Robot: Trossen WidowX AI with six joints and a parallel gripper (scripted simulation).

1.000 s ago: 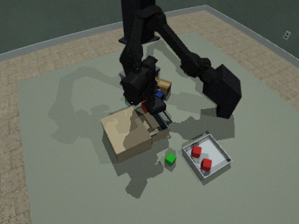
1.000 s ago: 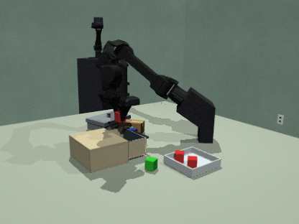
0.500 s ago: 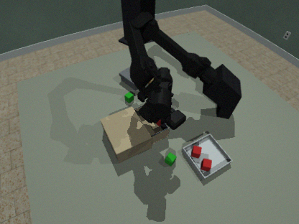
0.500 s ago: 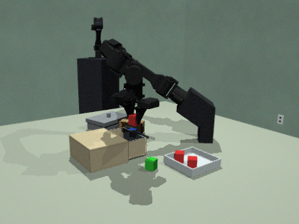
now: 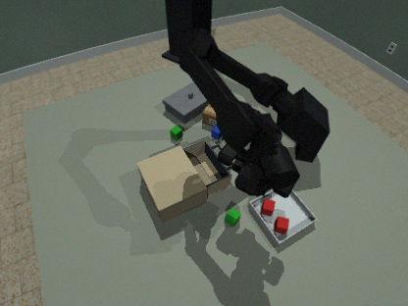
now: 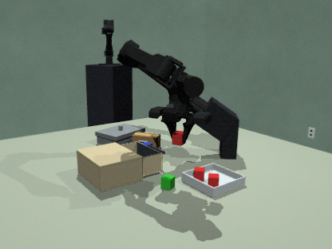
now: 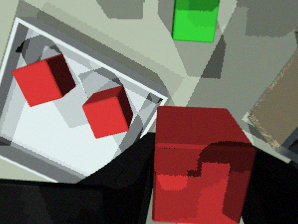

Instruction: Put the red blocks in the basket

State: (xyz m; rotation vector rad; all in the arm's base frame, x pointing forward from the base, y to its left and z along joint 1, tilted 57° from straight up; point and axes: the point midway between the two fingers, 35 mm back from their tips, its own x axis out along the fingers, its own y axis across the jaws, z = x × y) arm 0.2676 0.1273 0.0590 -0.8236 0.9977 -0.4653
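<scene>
Now: hand 5 cm past the shallow tray, 10 cm to the right of it and 16 cm above it. Also, from my hand: blue block (20 cm behind, 23 cm to the right, 15 cm below); then brown box (26 cm behind, 27 cm to the right, 13 cm below); then tan drawer cabinet (4 cm ahead, 20 cm to the right, 13 cm below).
</scene>
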